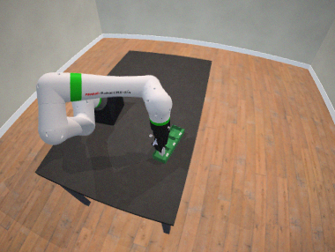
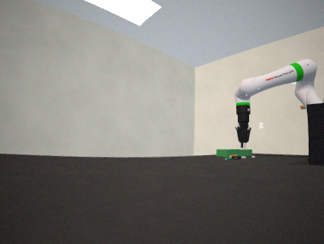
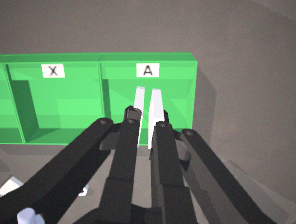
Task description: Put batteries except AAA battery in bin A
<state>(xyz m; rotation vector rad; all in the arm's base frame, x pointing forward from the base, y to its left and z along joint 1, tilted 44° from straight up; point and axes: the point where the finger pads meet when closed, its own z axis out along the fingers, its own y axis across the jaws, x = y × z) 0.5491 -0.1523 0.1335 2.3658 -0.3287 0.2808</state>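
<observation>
Now: the green bin 8 cm to the left of my hand, 3 cm below it and 2 cm ahead of it. Round my hand: white battery: 21 cm to the left, 10 cm behind, 5 cm below; then orange battery: 23 cm to the left, 5 cm behind, 4 cm below; then white nut: 11 cm to the left, 11 cm behind, 5 cm below.
</observation>
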